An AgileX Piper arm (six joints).
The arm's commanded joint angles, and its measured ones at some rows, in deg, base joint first. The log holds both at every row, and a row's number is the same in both.
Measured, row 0: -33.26 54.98 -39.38 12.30 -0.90 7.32
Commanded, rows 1 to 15: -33.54 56.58 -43.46 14.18 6.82 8.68; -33.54 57.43 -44.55 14.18 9.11 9.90; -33.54 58.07 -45.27 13.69 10.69 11.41; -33.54 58.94 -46.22 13.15 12.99 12.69; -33.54 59.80 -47.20 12.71 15.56 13.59; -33.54 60.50 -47.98 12.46 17.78 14.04; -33.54 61.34 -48.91 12.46 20.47 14.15; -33.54 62.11 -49.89 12.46 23.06 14.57; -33.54 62.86 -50.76 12.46 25.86 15.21; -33.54 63.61 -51.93 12.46 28.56 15.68; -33.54 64.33 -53.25 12.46 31.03 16.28; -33.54 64.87 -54.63 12.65 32.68 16.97; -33.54 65.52 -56.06 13.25 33.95 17.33; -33.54 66.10 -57.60 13.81 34.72 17.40; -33.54 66.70 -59.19 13.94 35.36 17.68
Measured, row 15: -33.38 64.90 -54.09 13.11 30.02 16.41
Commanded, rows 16 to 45: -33.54 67.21 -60.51 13.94 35.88 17.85; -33.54 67.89 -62.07 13.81 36.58 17.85; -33.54 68.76 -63.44 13.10 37.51 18.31; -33.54 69.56 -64.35 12.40 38.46 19.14; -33.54 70.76 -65.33 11.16 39.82 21.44; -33.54 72.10 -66.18 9.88 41.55 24.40; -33.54 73.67 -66.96 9.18 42.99 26.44; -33.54 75.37 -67.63 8.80 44.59 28.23; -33.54 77.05 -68.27 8.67 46.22 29.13; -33.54 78.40 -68.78 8.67 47.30 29.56; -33.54 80.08 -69.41 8.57 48.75 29.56; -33.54 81.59 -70.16 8.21 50.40 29.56; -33.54 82.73 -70.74 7.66 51.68 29.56; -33.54 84.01 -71.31 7.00 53.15 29.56; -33.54 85.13 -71.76 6.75 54.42 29.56; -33.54 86.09 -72.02 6.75 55.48 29.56; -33.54 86.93 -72.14 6.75 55.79 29.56; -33.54 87.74 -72.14 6.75 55.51 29.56; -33.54 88.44 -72.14 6.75 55.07 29.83; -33.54 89.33 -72.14 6.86 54.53 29.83; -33.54 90.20 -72.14 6.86 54.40 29.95; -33.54 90.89 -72.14 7.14 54.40 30.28; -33.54 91.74 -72.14 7.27 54.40 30.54; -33.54 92.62 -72.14 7.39 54.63 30.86; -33.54 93.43 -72.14 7.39 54.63 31.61; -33.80 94.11 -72.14 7.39 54.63 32.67; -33.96 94.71 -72.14 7.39 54.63 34.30; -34.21 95.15 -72.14 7.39 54.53 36.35; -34.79 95.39 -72.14 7.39 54.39 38.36; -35.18 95.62 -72.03 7.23 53.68 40.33
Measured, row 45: -33.62 94.53 -72.01 7.86 53.49 33.81
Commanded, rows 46 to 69: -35.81 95.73 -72.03 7.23 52.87 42.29; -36.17 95.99 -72.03 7.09 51.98 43.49; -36.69 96.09 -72.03 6.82 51.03 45.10; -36.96 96.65 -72.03 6.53 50.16 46.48; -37.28 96.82 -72.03 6.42 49.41 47.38; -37.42 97.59 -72.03 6.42 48.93 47.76; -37.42 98.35 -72.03 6.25 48.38 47.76; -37.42 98.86 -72.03 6.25 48.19 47.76; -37.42 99.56 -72.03 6.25 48.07 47.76; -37.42 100.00 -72.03 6.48 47.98 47.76; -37.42 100.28 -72.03 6.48 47.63 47.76; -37.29 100.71 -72.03 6.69 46.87 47.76; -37.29 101.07 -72.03 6.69 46.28 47.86; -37.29 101.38 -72.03 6.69 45.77 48.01; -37.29 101.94 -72.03 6.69 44.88 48.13; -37.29 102.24 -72.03 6.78 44.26 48.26; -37.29 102.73 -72.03 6.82 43.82 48.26; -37.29 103.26 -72.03 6.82 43.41 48.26; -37.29 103.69 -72.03 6.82 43.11 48.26; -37.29 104.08 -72.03 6.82 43.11 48.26; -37.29 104.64 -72.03 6.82 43.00 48.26; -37.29 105.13 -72.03 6.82 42.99 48.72; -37.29 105.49 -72.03 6.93 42.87 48.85; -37.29 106.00 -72.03 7.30 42.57 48.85
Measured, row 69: -37.21 104.51 -72.01 7.06 42.35 48.25
